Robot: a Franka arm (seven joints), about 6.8 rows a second.
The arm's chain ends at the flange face. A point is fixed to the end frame.
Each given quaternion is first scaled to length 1.
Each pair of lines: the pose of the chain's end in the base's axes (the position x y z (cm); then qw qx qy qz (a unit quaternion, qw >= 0)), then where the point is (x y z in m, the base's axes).
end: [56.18 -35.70 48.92 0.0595 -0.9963 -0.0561 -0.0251]
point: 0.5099 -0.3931 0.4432
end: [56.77 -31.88 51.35 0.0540 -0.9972 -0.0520 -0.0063]
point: 0.5139 -0.3552 0.4699
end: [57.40 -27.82 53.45 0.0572 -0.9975 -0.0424 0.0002]
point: 0.5190 -0.3133 0.4915
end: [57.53 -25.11 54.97 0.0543 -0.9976 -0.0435 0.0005]
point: 0.5203 -0.2866 0.5069
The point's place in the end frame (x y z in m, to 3 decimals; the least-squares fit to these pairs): -0.058 0.035 0.039
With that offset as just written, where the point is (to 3 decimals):
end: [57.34 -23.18 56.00 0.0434 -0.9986 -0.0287 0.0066]
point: 0.517 -0.267 0.519
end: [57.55 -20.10 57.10 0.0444 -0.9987 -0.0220 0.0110]
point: 0.518 -0.235 0.530
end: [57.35 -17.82 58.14 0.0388 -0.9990 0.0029 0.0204]
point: 0.514 -0.210 0.542
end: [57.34 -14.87 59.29 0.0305 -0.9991 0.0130 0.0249]
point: 0.513 -0.180 0.555
